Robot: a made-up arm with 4 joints.
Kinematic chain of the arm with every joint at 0, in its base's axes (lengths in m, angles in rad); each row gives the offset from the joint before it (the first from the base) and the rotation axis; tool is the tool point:
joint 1: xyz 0 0 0.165 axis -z
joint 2: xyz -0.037 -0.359 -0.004 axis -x
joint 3: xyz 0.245 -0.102 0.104 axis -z
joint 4: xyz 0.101 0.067 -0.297 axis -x
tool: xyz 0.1 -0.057 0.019
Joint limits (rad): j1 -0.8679..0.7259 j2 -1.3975..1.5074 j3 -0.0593..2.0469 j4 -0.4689..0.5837
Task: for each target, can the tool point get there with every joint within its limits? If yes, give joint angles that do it. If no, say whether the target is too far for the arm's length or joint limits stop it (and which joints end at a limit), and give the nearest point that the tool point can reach.
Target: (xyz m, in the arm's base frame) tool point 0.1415 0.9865 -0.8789
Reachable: no: too far | nearest point 0.3734 0.1243 -0.1269 | short by 1.167 m
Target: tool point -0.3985 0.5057 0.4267
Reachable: no: joint limits stop it (at a limit: joint 1, joint 2, joint 3, joint 4) | nearest point 0.3970 0.1987 0.0449 | short by 0.934 m
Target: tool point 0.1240 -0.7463 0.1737
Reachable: yes | joints 0.2342 0.6128 1.1678 -0.1738
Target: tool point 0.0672 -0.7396 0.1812
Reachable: yes | joints 0.2360 0.5685 1.4805 0.1000
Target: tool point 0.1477 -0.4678 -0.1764
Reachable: yes | joints 0.2000 -0.8586 1.4858 0.1191
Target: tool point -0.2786 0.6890 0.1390
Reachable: no: joint limits stop it (at a limit: joint 1, joint 2, joint 3, joint 4) | nearest point 0.3970 0.1987 0.0449 | short by 0.840 m
